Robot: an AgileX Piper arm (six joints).
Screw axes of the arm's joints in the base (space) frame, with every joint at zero. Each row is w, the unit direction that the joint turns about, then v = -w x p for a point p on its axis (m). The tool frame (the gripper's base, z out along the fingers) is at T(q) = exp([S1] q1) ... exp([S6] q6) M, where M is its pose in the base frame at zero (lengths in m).
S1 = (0, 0, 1, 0.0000, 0.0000, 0.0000)
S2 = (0, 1, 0, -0.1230, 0.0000, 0.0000)
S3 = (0, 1, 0, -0.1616, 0.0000, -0.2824)
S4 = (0.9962, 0, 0.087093, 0.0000, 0.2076, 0.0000)
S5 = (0, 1, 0, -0.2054, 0.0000, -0.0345)
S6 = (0.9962, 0, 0.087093, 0.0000, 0.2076, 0.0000)
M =
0.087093 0 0.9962 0.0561
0 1 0 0.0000
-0.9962 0 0.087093 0.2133
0 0 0 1
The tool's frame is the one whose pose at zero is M.
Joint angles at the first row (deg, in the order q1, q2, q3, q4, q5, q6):
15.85 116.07 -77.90 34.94 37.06 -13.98
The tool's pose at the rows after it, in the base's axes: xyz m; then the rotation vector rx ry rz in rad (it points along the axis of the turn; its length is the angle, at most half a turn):
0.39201 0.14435 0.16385 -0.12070 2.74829 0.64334
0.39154 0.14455 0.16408 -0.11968 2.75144 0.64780
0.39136 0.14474 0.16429 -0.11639 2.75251 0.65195
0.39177 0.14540 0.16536 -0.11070 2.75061 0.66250
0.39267 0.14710 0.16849 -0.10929 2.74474 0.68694
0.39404 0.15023 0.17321 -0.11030 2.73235 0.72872
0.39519 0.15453 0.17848 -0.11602 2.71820 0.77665
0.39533 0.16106 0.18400 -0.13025 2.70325 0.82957
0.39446 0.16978 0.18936 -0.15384 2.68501 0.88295
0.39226 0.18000 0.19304 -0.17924 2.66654 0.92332
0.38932 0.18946 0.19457 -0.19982 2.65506 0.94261
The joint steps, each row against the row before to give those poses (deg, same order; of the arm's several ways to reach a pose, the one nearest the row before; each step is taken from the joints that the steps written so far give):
-0.02 -0.03 0.01 0.39 0.31 -0.02
0.01 -0.04 0.01 0.13 0.26 0.03
0.00 -0.03 0.01 0.17 0.11 0.05
0.00 0.01 -0.21 0.48 0.19 -0.03
0.00 -0.04 -0.55 1.13 0.64 -0.46
0.05 -0.02 -0.83 2.07 0.88 -1.06
0.17 0.01 -0.94 2.29 1.04 -1.19
0.46 0.01 -0.94 2.44 1.12 -1.27
0.80 0.01 -0.85 2.51 0.91 -1.43
1.18 0.00 -0.49 2.06 0.18 -1.18
1.27 0.00 -0.15 1.05 -0.40 -0.49

